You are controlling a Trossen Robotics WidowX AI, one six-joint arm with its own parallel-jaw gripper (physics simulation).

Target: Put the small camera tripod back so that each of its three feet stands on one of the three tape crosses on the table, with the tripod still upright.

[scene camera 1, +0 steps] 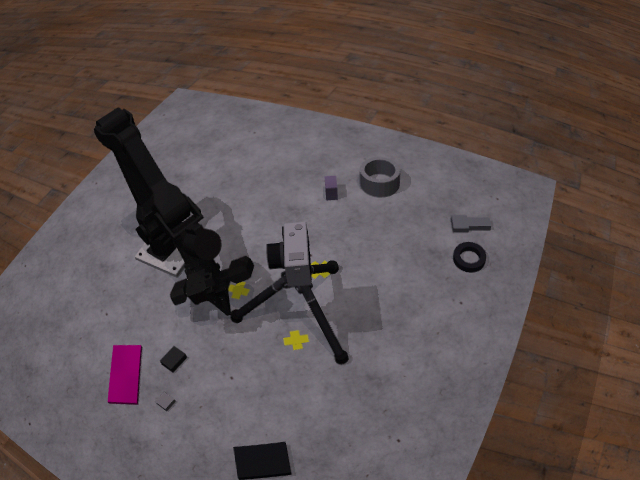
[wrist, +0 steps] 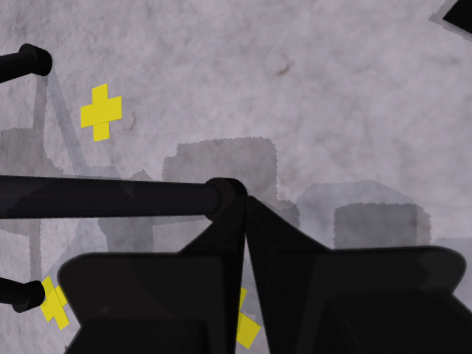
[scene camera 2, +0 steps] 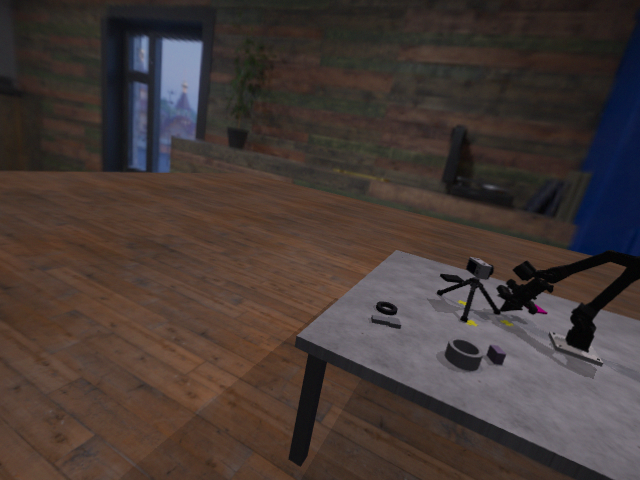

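Pixels of known places: gripper, fingertip midpoint: (scene camera 1: 229, 314) (wrist: 244, 203) (scene camera 2: 500, 310); arm's base, origin of the base link: (scene camera 1: 162, 248) (scene camera 2: 576, 345).
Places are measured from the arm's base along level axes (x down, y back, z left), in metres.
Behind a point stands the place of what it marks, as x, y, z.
The black tripod (scene camera 1: 323, 321) {-0.060, -0.467, -0.007} (scene camera 2: 469, 301) {-0.056, -0.382, 0.113} stands upright, bearing a small white-and-black camera (scene camera 1: 296, 245) {-0.207, -0.400, 0.023} (scene camera 2: 479, 268) {-0.189, -0.387, 0.074}. Its left foot (scene camera 1: 236, 316) {-0.006, -0.284, -0.060} (wrist: 226, 194) {-0.004, -0.277, -0.061} is off the left cross (scene camera 1: 238, 289) {0.013, -0.232, 0.010} (scene camera 2: 506, 322) {0.012, -0.235, 0.005}. Its front foot (scene camera 1: 341, 357) {-0.005, -0.521, -0.031} (wrist: 40, 60) {0.002, -0.505, -0.032} is off the front cross (scene camera 1: 296, 339) {0.013, -0.414, -0.032} (wrist: 101, 112) {0.013, -0.413, -0.034}. Its third foot (scene camera 1: 332, 267) {-0.014, -0.386, 0.148} (wrist: 31, 295) {0.001, -0.370, 0.150} is at the edge of the third cross (scene camera 1: 318, 270) (wrist: 54, 302) {0.012, -0.352, 0.148}. My gripper (scene camera 1: 229, 312) {-0.003, -0.267, -0.063} (scene camera 2: 502, 310) {-0.003, -0.267, -0.063} (wrist: 244, 203) {-0.003, -0.267, -0.063} is shut and empty, its tips right beside the left foot; contact is unclear.
A grey ring (scene camera 1: 379, 187) {-0.020, -0.351, 0.415} and a purple block (scene camera 1: 331, 187) {-0.027, -0.256, 0.349} lie behind the tripod. A black ring (scene camera 1: 456, 257) {-0.002, -0.606, 0.321} and a grey bar (scene camera 1: 471, 223) {-0.002, -0.595, 0.439} lie to the right. A magenta plate (scene camera 1: 125, 374) {0.005, -0.165, -0.323}, a dark block (scene camera 1: 173, 358) {-0.002, -0.235, -0.224}, a small grey piece (scene camera 1: 165, 401) {0.001, -0.287, -0.318} and a black slab (scene camera 1: 262, 459) {-0.001, -0.525, -0.308} lie in front.
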